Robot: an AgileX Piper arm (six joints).
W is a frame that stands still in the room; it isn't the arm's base.
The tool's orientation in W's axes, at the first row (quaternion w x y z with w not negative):
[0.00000, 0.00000, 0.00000, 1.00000]
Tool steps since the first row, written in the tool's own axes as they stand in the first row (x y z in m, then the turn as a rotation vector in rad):
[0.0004, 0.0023, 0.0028, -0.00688, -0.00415, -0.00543]
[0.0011, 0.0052, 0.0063, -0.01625, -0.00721, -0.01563]
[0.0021, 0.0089, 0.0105, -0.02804, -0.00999, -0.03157]
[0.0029, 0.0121, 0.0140, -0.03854, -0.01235, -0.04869]
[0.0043, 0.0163, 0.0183, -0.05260, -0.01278, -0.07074]
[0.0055, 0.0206, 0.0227, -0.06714, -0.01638, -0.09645]
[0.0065, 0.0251, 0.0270, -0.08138, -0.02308, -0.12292]
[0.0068, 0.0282, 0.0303, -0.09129, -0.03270, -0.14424]
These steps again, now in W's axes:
[-0.0004, -0.0023, 0.0028, 0.00688, 0.00415, -0.00543]
[-0.0011, -0.0052, 0.0063, 0.01625, 0.00721, -0.01563]
[-0.0021, -0.0089, 0.0105, 0.02804, 0.00999, -0.03157]
[-0.0029, -0.0121, 0.0140, 0.03854, 0.01235, -0.04869]
[-0.0043, -0.0163, 0.0183, 0.05260, 0.01278, -0.07074]
[-0.0055, -0.0206, 0.0227, 0.06714, 0.01638, -0.09645]
[-0.0065, -0.0251, 0.0270, 0.08138, 0.02308, -0.12292]
[-0.0068, -0.0282, 0.0303, 0.09129, 0.03270, -0.14424]

